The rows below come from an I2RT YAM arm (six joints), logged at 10 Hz.
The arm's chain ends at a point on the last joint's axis. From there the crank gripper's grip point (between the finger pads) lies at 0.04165 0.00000 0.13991 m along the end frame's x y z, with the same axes.
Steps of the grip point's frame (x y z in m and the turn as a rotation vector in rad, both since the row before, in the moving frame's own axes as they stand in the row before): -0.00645 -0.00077 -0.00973 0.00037 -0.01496 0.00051; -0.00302 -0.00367 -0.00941 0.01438 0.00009 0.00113; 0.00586 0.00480 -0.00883 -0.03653 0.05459 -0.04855; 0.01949 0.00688 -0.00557 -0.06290 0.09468 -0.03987; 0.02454 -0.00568 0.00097 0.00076 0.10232 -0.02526; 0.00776 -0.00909 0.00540 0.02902 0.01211 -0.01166; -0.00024 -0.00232 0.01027 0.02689 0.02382 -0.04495
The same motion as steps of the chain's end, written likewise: -0.00435 -0.00074 -0.01034 0.00037 -0.01496 0.00051; -0.00303 -0.00171 -0.00939 0.01438 0.00009 0.00113; -0.00178 0.00194 -0.00629 -0.03653 0.05459 -0.04855; 0.00632 0.00015 -0.00079 -0.06290 0.09468 -0.03987; 0.01048 -0.00434 0.00596 0.00076 0.10232 -0.02526; 0.00610 -0.00454 0.00598 0.02902 0.01211 -0.01166; -0.00343 0.00337 0.01138 0.02689 0.02382 -0.04495
